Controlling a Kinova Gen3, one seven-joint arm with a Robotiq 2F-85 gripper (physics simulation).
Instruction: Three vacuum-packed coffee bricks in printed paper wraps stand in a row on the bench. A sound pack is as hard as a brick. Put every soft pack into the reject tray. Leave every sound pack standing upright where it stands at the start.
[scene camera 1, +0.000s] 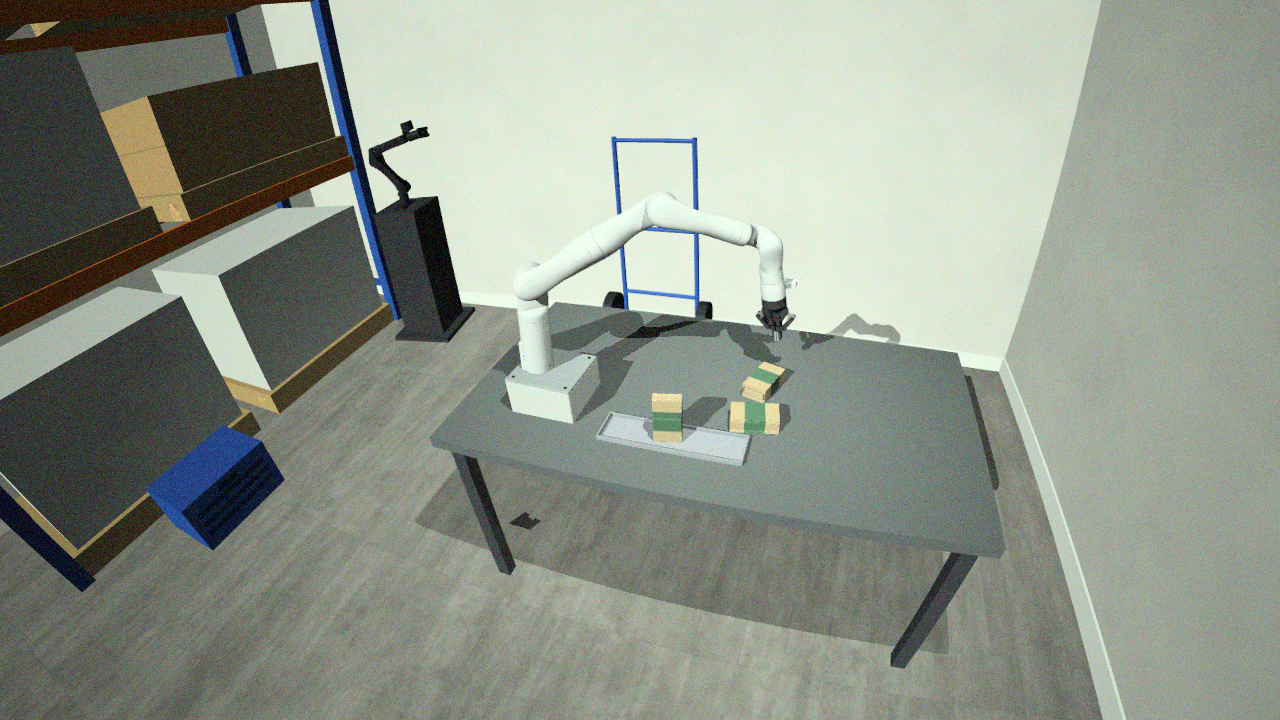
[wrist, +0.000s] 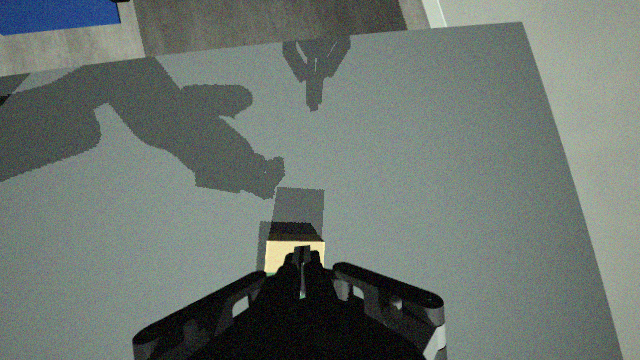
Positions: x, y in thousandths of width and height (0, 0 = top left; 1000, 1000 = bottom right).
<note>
I see my gripper (scene camera 1: 607, 473).
My gripper is seen too in the wrist view (wrist: 474, 712).
</note>
